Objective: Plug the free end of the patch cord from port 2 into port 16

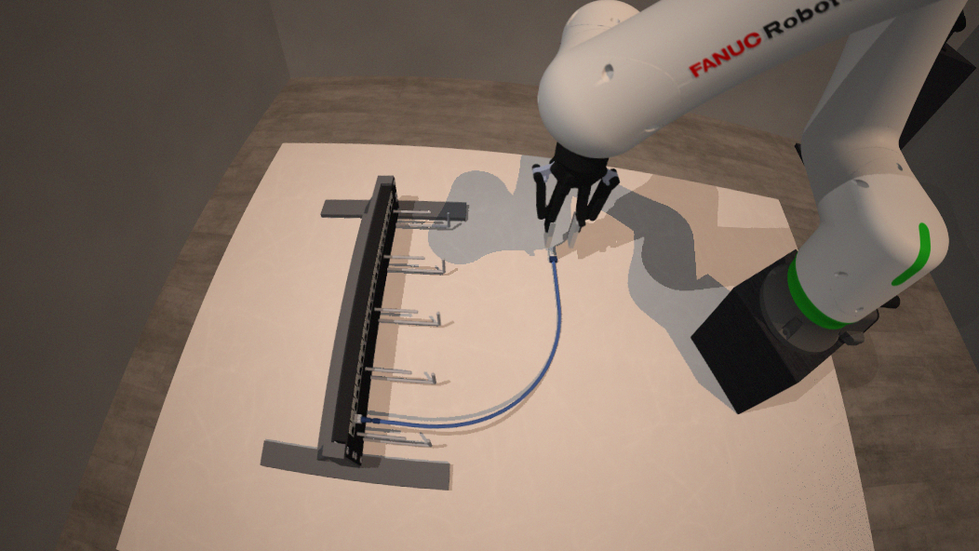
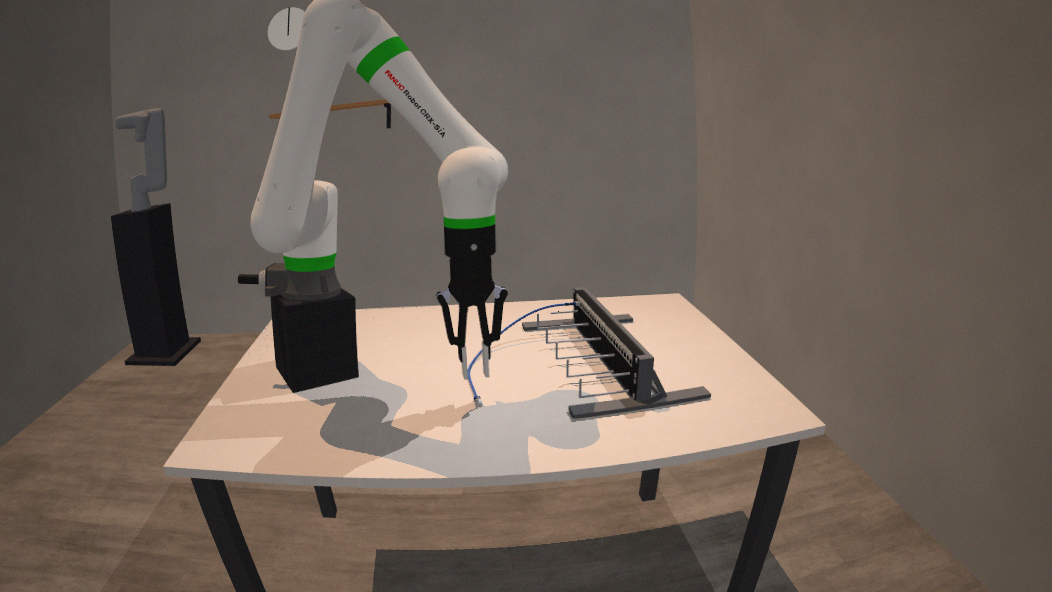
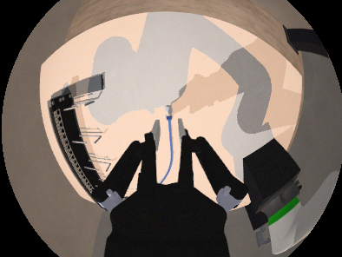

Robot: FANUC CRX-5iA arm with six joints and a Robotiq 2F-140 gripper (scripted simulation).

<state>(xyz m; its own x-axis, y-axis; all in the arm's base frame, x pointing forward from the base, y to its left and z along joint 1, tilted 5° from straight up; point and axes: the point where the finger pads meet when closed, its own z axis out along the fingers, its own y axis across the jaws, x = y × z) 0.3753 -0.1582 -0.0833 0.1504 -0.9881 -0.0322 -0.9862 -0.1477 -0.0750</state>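
My hand is 10 mm to the left of the plug and 80 mm above it.
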